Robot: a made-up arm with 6 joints. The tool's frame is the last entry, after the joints. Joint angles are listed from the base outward.
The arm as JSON. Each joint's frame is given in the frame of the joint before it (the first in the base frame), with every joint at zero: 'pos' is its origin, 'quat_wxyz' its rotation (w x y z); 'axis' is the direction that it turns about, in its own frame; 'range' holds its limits. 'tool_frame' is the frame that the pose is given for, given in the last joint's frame.
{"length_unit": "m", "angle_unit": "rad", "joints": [
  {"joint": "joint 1", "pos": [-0.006, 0.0, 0.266], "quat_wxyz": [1.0, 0.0, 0.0, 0.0], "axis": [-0.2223, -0.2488, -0.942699], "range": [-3.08, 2.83]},
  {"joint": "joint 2", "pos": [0.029, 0.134, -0.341], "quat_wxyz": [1.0, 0.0, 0.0, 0.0], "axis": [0.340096, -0.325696, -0.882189], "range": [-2.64, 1.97]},
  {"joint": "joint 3", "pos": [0.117, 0.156, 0.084], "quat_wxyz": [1.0, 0.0, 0.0, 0.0], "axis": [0.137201, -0.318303, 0.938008], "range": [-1.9, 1.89]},
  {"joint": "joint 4", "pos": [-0.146, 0.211, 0.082], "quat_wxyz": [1.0, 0.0, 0.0, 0.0], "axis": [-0.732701, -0.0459, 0.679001], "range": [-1.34, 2.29]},
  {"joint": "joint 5", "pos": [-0.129, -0.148, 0.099], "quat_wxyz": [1.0, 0.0, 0.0, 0.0], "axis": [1.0, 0.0, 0.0], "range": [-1.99, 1.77]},
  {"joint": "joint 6", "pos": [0.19, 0.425, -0.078], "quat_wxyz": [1.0, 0.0, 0.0, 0.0], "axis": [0.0, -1.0, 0.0], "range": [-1.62, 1.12]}
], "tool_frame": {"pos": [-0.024, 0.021, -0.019], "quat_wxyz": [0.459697, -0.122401, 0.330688, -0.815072]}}
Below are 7 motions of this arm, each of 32 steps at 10 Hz.
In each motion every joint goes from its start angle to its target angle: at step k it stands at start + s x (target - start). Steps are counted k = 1, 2, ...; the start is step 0. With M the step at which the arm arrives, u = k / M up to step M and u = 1 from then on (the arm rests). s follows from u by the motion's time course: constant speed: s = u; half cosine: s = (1 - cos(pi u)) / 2; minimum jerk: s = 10 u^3 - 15 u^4 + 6 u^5.
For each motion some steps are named. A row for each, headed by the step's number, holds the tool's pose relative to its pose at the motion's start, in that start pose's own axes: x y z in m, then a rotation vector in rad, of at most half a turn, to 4 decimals.
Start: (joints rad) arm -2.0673 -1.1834 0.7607 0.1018 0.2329 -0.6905
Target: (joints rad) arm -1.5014 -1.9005 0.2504 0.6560 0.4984 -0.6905
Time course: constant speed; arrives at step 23
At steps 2, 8, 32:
2: -0.0037 -0.0008 0.0112 -0.0391 -0.0058 -0.0237
8: -0.0127 -0.0024 0.0439 -0.1637 -0.0285 -0.0865
32: -0.0233 -0.0064 0.1137 -0.5108 -0.1204 -0.1814

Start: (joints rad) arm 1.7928 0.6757 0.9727 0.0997 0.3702 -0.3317
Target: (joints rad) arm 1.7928 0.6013 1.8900 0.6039 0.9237 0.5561
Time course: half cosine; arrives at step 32
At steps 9, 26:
9: 0.0808 -0.0690 -0.0626 0.0888 -0.1106 0.2378
26: 0.5495 -0.2139 -0.1462 0.1262 -0.3537 1.2319

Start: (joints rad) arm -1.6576 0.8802 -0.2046 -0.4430 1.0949 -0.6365
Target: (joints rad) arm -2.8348 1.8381 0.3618 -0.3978 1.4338 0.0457
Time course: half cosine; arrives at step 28
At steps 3, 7, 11, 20, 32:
3: 0.0001 -0.0168 0.0036 -0.0110 0.0112 0.0102
7: -0.0019 -0.0848 0.0246 -0.0538 0.0655 0.0501
11: -0.0126 -0.1821 0.0756 -0.1072 0.1714 0.1016
20: -0.0651 -0.3511 0.2675 -0.1501 0.5025 0.1525
32: -0.0906 -0.3854 0.3546 -0.1299 0.6390 0.1393

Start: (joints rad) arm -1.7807 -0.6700 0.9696 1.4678 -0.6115 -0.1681
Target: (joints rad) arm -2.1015 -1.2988 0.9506 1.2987 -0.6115 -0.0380
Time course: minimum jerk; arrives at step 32
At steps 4, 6, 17, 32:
4: -0.0005 -0.0015 0.0036 0.0113 0.0089 0.0064
6: -0.0015 -0.0048 0.0109 0.0344 0.0270 0.0194
17: 0.0006 -0.0753 0.1072 0.3950 0.2877 0.2407
32: 0.0252 -0.1557 0.1541 0.7079 0.4782 0.4603

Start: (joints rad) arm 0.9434 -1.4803 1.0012 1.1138 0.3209 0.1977
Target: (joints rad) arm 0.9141 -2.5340 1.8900 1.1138 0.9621 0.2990
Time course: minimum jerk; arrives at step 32
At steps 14, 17, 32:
14: 0.2055 -0.3159 -0.0439 0.0096 0.0593 0.7684
17: 0.3750 -0.3868 -0.0615 -0.0179 0.0816 1.1194
32: 0.8321 -0.2609 -0.0962 -0.1565 0.0920 2.0011

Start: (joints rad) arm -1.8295 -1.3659 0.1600 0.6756 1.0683 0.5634
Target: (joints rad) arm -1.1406 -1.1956 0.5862 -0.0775 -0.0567 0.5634
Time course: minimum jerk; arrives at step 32
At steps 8, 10, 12, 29, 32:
8: 0.0255 0.0349 0.0286 0.1026 0.0078 -0.0169
10: 0.0460 0.0615 0.0496 0.1779 0.0125 -0.0357
12: 0.0736 0.0953 0.0760 0.2706 0.0173 -0.0664
29: 0.3729 0.3206 0.2749 0.8513 0.0269 -0.5307
32: 0.3767 0.3222 0.2766 0.8554 0.0269 -0.5371

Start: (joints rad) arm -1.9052 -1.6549 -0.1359 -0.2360 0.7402 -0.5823
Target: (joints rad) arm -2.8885 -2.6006 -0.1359 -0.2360 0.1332 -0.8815
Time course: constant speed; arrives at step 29
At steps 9, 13, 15, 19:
9: 0.2232 0.1717 -0.3063 -0.0185 -0.5787 -0.4489
13: 0.3826 0.2250 -0.3894 0.0130 -0.8329 -0.6506
15: 0.4705 0.2449 -0.4141 0.0385 -0.9587 -0.7511
19: 0.6528 0.2699 -0.4269 0.1101 -1.2072 -0.9504

